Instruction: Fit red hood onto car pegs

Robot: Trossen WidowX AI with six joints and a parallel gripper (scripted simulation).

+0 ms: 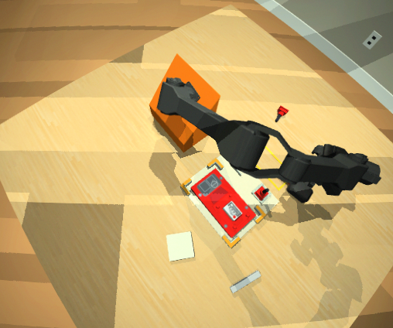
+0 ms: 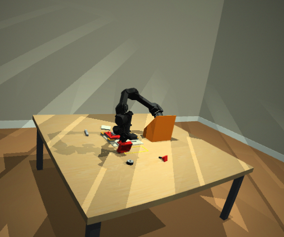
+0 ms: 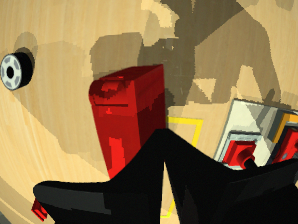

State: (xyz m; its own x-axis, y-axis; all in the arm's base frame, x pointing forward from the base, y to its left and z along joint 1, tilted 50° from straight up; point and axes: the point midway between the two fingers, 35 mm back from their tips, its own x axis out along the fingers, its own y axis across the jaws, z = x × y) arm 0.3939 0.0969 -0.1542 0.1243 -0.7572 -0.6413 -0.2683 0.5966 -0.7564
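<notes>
Now: gripper tip 10 mm past the red hood, 10 mm to the right of it and 10 mm above it. Also, from my gripper tip: grey bar (150 mm ahead, 320 mm to the right, 50 mm below); then grey engine block (40 mm behind, 230 mm to the right, 30 mm below); then black wheel (10 mm ahead, 160 mm to the left, 40 mm below).
</notes>
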